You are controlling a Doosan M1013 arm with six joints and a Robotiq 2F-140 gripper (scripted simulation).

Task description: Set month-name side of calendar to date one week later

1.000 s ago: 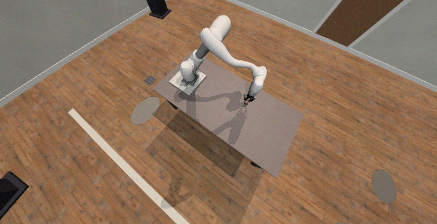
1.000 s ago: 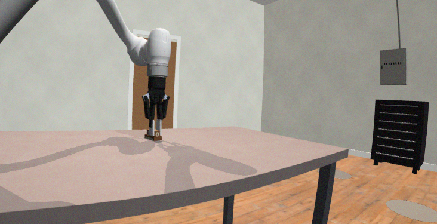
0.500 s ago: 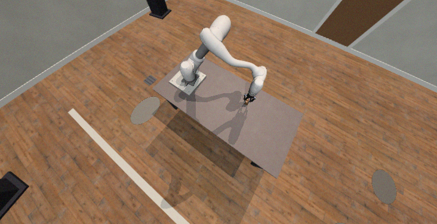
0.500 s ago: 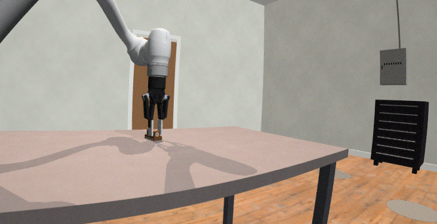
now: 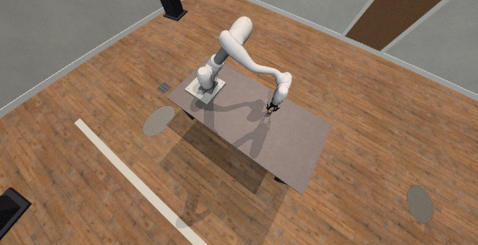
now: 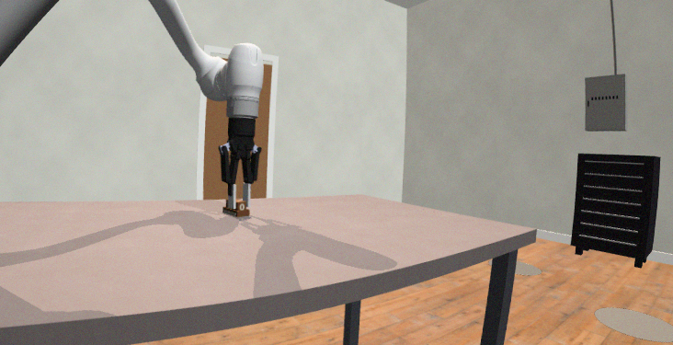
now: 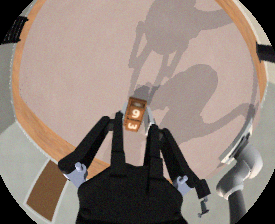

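Right now the wooden tray is 50 mm below my hand and 20 mm to the left of it.
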